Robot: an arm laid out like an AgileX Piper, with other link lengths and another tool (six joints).
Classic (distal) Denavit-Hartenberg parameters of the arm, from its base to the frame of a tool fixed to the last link. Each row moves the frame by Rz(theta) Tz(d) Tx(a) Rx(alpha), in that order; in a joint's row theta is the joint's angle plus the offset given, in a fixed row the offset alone. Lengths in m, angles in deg.
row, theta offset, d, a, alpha
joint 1, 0.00, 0.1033, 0.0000, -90.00
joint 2, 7.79, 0.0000, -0.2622, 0.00
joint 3, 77.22, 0.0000, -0.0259, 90.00
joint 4, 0.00, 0.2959, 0.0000, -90.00
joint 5, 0.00, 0.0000, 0.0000, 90.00
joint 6, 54.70, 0.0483, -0.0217, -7.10
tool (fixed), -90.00, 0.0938, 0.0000, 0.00
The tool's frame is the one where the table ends.
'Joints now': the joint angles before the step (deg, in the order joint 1, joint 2, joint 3, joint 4, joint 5, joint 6). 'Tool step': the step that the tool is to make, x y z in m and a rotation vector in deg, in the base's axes. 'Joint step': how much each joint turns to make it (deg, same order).
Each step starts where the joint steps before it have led.
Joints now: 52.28 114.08 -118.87 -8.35 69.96 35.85
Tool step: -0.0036 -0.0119 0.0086 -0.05 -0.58 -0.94
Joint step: -0.30 -2.85 2.60 -0.79 0.01 0.59
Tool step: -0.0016 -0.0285 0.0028 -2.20 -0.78 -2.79
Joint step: -1.26 -5.01 6.47 -2.65 -0.01 1.29
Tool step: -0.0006 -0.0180 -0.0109 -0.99 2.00 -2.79
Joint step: -1.36 -2.47 4.82 0.14 0.01 1.66
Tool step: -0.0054 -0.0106 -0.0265 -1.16 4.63 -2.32
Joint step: -0.87 -1.18 5.42 2.01 -0.02 1.78
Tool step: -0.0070 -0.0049 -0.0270 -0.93 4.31 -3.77
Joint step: 0.00 0.10 4.04 1.23 0.01 4.06
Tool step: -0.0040 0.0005 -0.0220 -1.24 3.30 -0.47
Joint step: 0.00 1.11 2.07 1.54 -0.01 0.39
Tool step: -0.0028 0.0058 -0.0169 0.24 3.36 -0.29
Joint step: -0.01 1.81 0.23 2.70 0.00 -0.02
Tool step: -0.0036 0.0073 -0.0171 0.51 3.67 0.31
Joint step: 0.00 2.01 0.00 3.28 0.00 -0.80
